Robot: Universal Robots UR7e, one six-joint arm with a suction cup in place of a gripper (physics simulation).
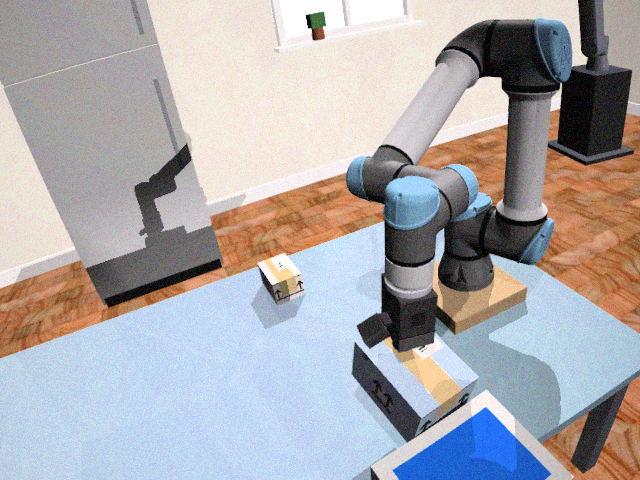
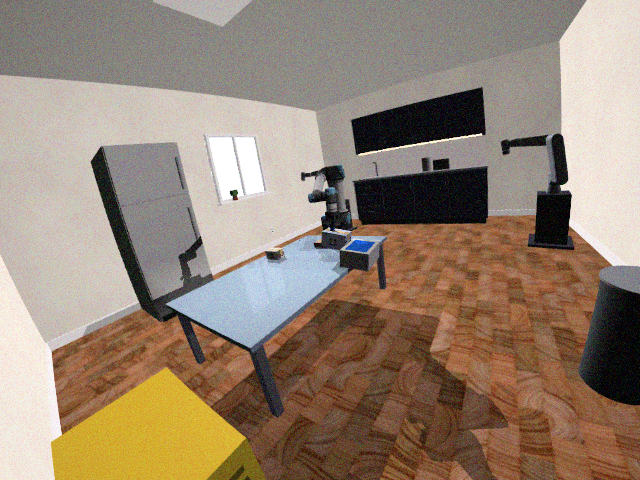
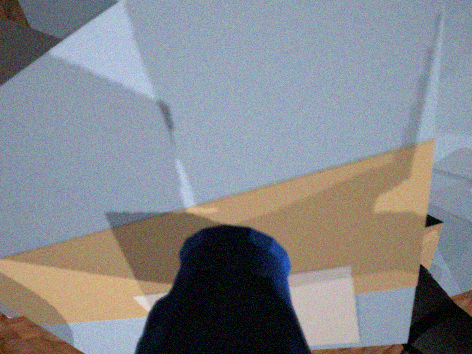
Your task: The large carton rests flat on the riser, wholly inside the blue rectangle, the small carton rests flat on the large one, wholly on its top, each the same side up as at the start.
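Observation:
The large carton is grey-blue with a tan tape strip and a white label on top. My suction cup presses on its top near the label and holds it, just left of and behind the riser. The riser is a white box with the blue rectangle on top, at the table's near right corner; nothing lies on it. The small carton stands upright on the table, far to the left.
The arm's base stands on a wooden plate at the right of the table. A grey fridge stands behind the table's left end. A yellow box, a dark counter and a second arm are in the room.

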